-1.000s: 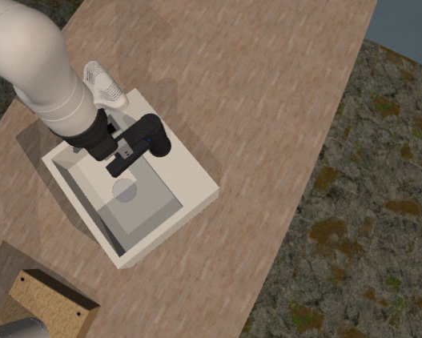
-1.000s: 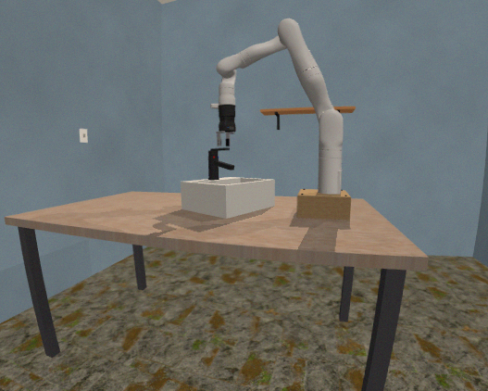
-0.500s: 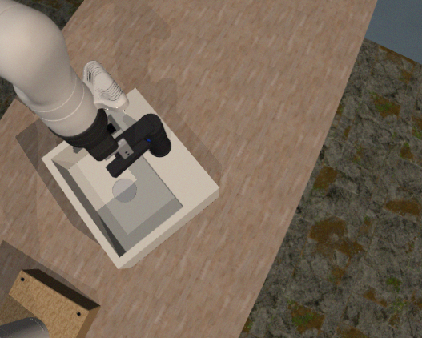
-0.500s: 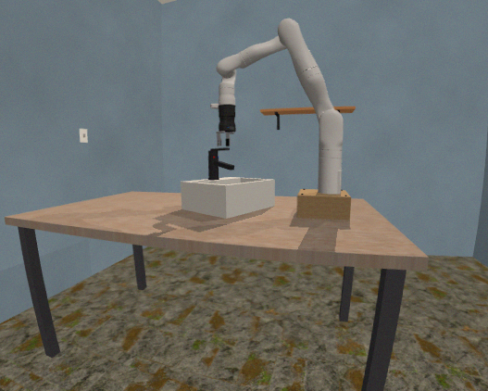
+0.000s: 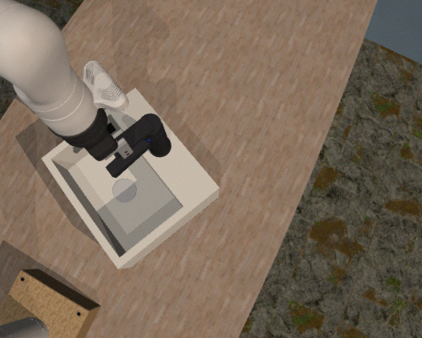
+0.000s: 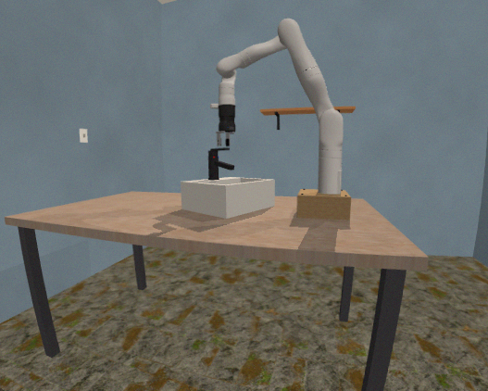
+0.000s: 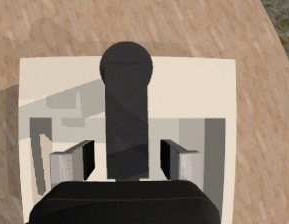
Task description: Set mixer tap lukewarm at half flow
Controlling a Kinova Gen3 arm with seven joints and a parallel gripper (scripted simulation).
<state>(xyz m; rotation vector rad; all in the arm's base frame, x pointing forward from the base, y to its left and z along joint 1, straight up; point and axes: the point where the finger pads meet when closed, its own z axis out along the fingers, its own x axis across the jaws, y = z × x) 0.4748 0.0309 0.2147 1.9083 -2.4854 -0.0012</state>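
My hand is 3 cm above the lever, 2 cm short of it and 1 cm to the left of it. The rest, counted from my hand: white sink basin 27 cm below, 5 cm behind, 1 cm to the left; then black mixer tap 8 cm below, 5 cm ahead, 1 cm to the right.
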